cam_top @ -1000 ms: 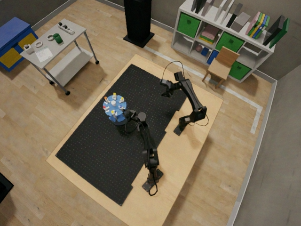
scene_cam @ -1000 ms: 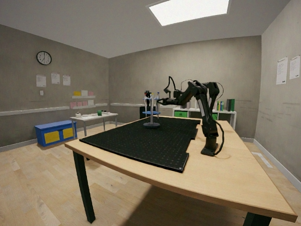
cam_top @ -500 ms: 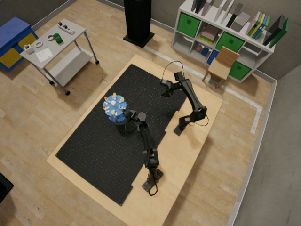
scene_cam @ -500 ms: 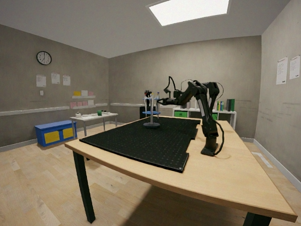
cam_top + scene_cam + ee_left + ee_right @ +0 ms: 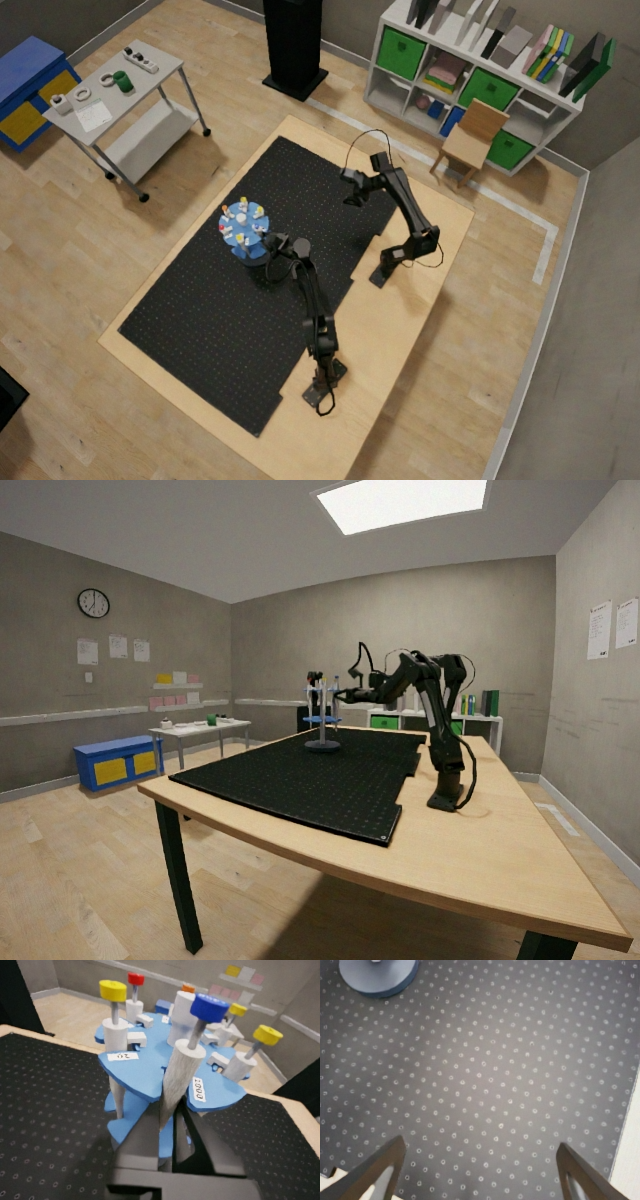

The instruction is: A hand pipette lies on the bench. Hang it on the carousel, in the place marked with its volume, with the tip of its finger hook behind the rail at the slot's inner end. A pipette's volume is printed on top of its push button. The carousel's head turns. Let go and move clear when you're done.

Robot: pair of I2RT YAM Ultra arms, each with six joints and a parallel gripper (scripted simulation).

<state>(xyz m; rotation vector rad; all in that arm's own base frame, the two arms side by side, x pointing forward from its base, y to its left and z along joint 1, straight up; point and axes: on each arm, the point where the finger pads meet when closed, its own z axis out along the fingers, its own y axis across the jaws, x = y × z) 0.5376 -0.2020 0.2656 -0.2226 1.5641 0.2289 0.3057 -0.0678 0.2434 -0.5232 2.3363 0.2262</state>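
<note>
Right now my left hand is 10 mm short of the white hand pipette and 30 mm above it.
</note>
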